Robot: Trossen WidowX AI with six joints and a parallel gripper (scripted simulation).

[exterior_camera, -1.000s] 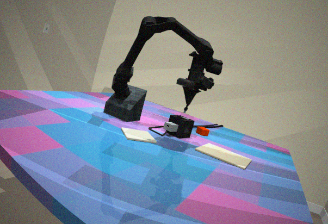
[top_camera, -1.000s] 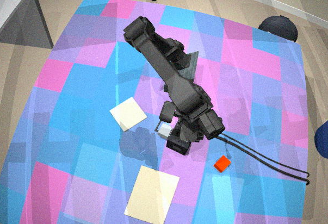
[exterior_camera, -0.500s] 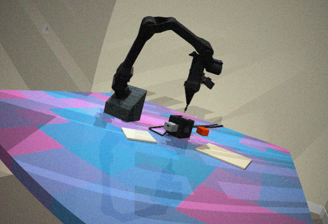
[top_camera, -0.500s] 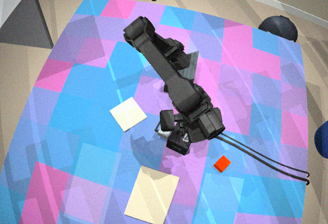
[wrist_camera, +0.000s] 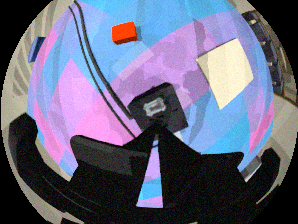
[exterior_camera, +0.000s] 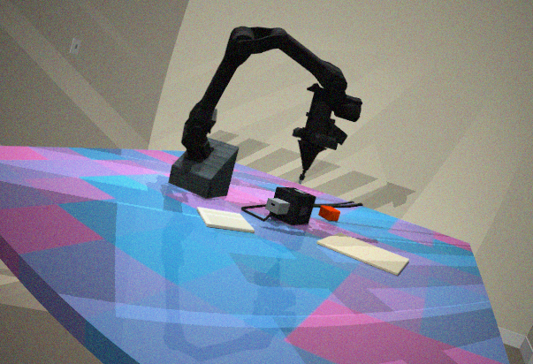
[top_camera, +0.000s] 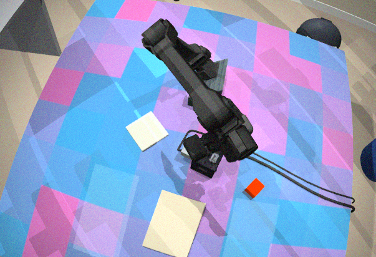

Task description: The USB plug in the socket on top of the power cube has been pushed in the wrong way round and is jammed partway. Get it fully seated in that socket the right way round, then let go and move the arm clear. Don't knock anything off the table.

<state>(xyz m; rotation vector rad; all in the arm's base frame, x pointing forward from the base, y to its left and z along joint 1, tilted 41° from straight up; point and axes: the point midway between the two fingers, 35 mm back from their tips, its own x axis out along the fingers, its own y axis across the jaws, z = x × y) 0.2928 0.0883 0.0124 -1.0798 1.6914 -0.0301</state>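
Now: gripper tip 2 cm above the usb plug. Also, from my gripper tip: orange block 16 cm to the left, 12 cm below, 6 cm ahead; usb socket 7 cm below, 1 cm to the left; white tile 23 cm to the right, 13 cm below, 7 cm behind.
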